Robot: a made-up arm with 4 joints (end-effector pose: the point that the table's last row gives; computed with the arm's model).
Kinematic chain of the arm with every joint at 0, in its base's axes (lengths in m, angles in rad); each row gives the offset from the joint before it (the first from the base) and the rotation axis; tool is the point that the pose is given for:
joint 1: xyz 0 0 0.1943 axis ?
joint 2: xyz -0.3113 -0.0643 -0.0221 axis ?
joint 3: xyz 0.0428 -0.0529 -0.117 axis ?
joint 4: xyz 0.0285 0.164 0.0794 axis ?
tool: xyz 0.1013 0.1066 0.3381
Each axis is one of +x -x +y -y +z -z.
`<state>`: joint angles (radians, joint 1 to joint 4).
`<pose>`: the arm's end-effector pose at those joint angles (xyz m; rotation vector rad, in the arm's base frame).
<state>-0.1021 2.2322 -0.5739 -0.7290</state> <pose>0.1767 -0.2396 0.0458 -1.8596 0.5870 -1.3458</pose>
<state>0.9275 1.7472 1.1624 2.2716</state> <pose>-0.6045 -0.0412 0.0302 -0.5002 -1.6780 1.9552</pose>
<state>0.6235 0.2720 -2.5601 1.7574</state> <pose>0.1317 0.0721 0.0781 -0.0002 0.8561 -0.6950</pose>
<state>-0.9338 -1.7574 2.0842 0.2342</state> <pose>-0.5400 -0.4320 0.4393 1.2766 -0.9097 -1.2217</pose>
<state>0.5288 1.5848 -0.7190 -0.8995</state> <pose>-0.0122 -0.2947 -0.0428 -0.8918 1.6165 -1.6299</pose>
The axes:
joint 1: -z
joint 2: -x
joint 3: -y
joint 4: -y

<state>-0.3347 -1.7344 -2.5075 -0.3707</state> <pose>-0.3858 0.3354 0.4767 0.0248 -1.9862 -2.3241</pose>
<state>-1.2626 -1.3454 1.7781 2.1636</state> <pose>-0.4239 -0.0540 0.2919 0.6806 -2.1515 -1.9090</pose>
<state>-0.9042 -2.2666 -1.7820 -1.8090</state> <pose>-0.3633 -0.2676 0.6098 0.8868 -0.6942 -1.8449</pose>
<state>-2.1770 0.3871 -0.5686 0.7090</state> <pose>-0.1160 -0.2614 0.3525 -0.0695 -0.5010 2.1675</pose>
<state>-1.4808 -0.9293 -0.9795 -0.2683</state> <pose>-0.1187 0.1775 0.2957 -0.2162 1.6271 1.7608</pose>
